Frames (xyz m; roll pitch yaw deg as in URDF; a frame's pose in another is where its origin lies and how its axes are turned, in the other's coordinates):
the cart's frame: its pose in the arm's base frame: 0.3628 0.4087 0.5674 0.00 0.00 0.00
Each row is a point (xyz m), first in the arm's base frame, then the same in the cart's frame.
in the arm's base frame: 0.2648 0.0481 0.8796
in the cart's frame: -0.0980 -0.3606 0.3122
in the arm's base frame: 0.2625 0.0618 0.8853
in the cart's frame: -0.1003 -0.3469 0.3179
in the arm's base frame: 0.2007 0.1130 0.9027
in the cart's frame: -0.1621 -0.2957 0.3353
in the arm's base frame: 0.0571 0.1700 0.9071
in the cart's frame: -0.3057 -0.2387 0.3397
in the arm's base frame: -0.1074 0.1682 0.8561
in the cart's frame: -0.4702 -0.2405 0.2887
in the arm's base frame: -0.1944 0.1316 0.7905
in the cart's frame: -0.5572 -0.2771 0.2231
